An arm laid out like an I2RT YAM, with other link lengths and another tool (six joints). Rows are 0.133 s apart.
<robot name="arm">
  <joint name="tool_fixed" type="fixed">
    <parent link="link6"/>
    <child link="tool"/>
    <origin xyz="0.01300 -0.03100 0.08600" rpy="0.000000 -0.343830 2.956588"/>
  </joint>
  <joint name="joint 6" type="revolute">
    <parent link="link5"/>
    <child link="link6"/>
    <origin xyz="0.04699 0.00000 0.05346" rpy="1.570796 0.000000 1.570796"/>
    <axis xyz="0 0 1"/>
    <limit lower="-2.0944" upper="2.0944"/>
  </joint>
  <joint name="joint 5" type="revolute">
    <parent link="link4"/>
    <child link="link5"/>
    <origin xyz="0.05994 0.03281 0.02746" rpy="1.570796 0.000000 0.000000"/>
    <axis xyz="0 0 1"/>
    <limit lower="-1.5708" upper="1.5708"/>
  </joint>
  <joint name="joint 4" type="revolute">
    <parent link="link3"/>
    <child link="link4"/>
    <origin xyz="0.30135 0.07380 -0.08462"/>
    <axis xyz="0 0 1"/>
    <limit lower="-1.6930" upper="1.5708"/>
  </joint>
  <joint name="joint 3" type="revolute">
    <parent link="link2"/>
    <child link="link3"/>
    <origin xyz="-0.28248 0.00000 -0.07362" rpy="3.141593 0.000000 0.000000"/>
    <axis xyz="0 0 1"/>
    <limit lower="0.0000" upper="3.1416"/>
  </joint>
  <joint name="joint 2" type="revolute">
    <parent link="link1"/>
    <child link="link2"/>
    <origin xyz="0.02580 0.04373 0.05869" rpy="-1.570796 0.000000 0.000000"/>
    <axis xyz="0 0 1"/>
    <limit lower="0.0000" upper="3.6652"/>
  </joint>
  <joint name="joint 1" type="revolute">
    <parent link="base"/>
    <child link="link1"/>
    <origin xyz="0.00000 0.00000 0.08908"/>
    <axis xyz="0 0 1"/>
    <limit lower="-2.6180" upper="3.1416"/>
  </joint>
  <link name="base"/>
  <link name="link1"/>
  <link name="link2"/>
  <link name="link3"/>
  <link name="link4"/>
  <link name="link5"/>
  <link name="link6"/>
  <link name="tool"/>
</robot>
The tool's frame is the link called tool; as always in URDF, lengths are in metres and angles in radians.
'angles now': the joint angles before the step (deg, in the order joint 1, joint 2, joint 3, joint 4, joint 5, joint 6). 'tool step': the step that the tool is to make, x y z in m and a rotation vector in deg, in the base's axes. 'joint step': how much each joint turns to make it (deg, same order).
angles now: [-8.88 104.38 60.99 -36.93 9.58 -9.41]
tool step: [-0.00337 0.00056 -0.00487 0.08 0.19 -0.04]
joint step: [-0.01 0.00 -1.01 0.80 -0.04 0.04]
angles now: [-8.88 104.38 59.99 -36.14 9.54 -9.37]
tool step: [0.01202 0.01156 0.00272 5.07 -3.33 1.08]
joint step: [0.06 -0.02 0.59 1.90 -5.61 0.03]
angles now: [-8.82 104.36 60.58 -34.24 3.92 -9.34]
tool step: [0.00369 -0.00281 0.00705 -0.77 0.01 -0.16]
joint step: [-0.07 -0.01 1.42 -1.31 0.77 -0.07]
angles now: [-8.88 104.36 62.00 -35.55 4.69 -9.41]
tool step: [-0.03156 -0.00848 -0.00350 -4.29 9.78 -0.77]
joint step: [0.00 0.00 -0.04 -8.97 5.79 0.00]
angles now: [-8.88 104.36 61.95 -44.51 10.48 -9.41]
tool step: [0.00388 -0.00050 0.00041 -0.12 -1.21 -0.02]
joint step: [-0.01 -0.01 -0.02 1.23 -0.07 0.02]
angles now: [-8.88 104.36 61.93 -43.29 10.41 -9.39]
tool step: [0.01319 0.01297 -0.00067 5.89 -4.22 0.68]
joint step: [0.00 -0.03 0.02 3.22 -6.51 -0.01]
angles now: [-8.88 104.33 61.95 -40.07 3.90 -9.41]
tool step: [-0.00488 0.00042 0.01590 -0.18 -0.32 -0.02]
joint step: [-0.01 -2.62 0.02 -2.30 0.13 0.00]
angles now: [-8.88 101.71 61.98 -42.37 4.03 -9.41]
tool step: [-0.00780 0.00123 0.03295 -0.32 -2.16 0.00]
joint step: [0.00 -5.49 -0.03 -3.27 -0.02 0.00]
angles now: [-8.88 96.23 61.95 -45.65 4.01 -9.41]
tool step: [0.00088 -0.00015 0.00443 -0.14 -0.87 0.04]
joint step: [-0.01 -0.66 0.00 0.22 0.00 -0.05]
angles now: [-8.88 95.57 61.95 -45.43 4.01 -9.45]
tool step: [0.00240 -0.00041 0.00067 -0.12 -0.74 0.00]
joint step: [0.00 0.00 0.00 0.75 0.00 -0.01]
